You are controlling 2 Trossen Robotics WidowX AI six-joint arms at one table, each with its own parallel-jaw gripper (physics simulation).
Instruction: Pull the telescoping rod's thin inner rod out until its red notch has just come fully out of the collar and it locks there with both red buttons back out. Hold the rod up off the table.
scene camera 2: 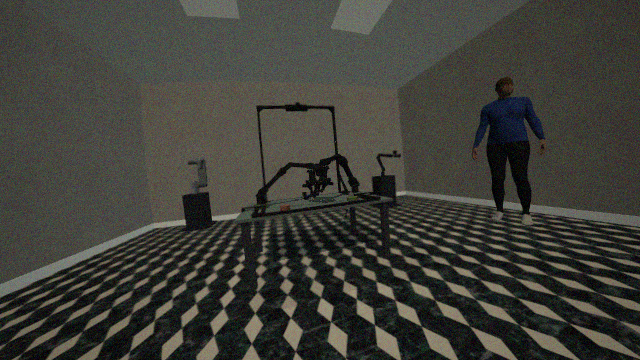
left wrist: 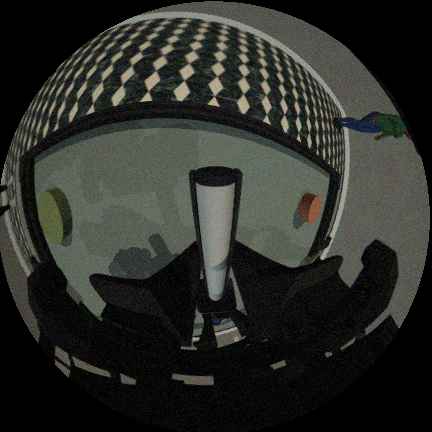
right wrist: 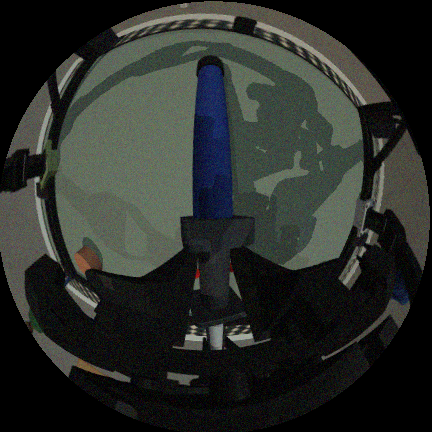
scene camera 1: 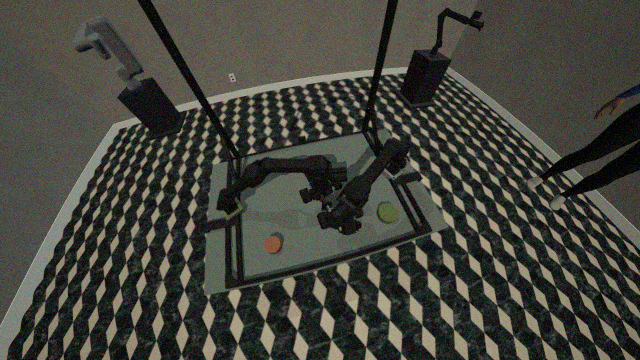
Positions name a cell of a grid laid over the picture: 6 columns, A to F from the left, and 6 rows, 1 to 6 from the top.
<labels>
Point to a telescoping rod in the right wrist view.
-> At C4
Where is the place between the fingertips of the right gripper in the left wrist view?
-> C5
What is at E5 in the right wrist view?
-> The right gripper.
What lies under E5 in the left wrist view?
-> The left gripper.
</labels>
